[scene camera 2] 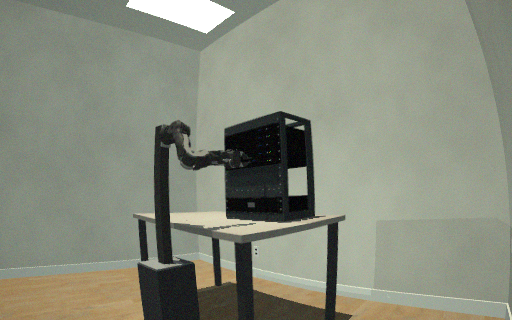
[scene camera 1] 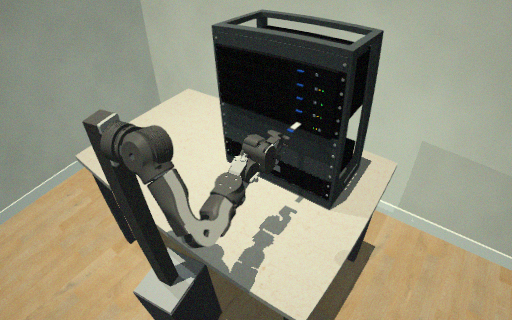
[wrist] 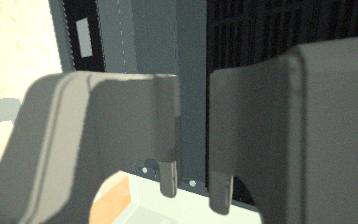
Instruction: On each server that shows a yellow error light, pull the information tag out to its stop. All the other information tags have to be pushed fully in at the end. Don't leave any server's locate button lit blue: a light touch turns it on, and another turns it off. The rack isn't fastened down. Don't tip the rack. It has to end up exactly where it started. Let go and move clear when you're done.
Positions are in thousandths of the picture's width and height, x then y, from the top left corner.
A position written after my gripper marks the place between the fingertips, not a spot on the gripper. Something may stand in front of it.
Note:
In view: my gripper (scene camera 1: 552,433) and an arm post (scene camera 1: 243,577).
My gripper shows as well in the wrist view (wrist: 552,605). The arm post is seen too in scene camera 2 (scene camera 2: 315,483).

